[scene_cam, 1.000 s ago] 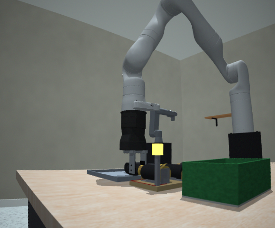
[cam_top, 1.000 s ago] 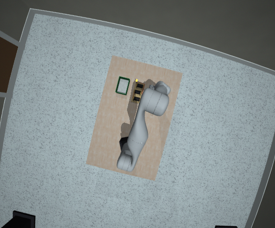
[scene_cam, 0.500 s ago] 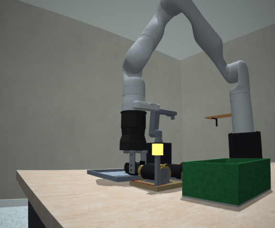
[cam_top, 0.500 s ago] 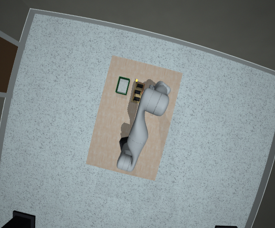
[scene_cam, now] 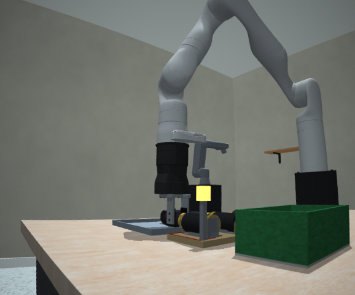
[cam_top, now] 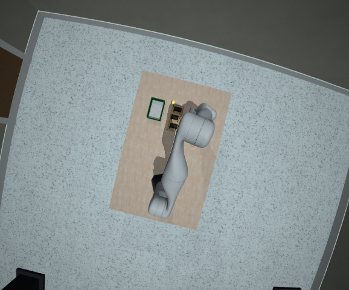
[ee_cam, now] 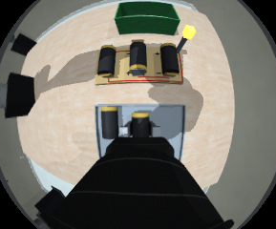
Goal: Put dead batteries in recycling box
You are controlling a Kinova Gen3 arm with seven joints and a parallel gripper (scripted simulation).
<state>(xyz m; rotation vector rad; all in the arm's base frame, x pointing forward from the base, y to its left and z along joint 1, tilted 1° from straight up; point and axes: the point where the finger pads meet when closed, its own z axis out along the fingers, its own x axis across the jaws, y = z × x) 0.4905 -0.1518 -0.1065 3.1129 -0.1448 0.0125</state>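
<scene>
Now: hand 4 cm to the left of the grey tray, 3 cm above it and 1 cm past it. Round my hand: green recycling box 29 cm to the left, 5 cm ahead, 1 cm below.
</scene>
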